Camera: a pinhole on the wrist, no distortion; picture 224 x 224 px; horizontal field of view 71.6 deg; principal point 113.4 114.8 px. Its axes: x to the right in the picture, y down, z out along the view. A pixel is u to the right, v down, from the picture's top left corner.
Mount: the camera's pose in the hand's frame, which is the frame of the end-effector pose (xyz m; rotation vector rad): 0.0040 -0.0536 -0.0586 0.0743 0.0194 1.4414
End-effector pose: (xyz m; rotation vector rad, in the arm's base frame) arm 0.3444 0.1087 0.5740 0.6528 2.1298 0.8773
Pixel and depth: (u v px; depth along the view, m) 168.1 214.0 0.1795
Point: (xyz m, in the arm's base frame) 0.5030 0.1077 0.5608
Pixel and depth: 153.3 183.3 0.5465
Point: 0.8660 0.2377 0.4714
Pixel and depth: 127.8 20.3 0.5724
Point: 0.4805 0.5128 0.1088
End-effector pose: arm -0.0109 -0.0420 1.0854 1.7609 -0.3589 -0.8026
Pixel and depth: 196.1 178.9 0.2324
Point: -0.1680 -0.1618 1.1445
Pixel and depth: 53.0 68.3 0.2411
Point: -0.0973 -0.1582 0.8787
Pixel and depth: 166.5 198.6 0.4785
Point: -0.4358 -0.2794 1.1988
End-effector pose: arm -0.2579 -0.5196 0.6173 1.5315 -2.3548 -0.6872
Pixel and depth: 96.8 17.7 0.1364
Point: -0.2628 -0.6158 0.5083
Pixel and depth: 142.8 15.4 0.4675
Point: -0.5574 -0.7368 0.2541
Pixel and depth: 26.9 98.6 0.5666
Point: -0.1889 -0.5793 -0.0109
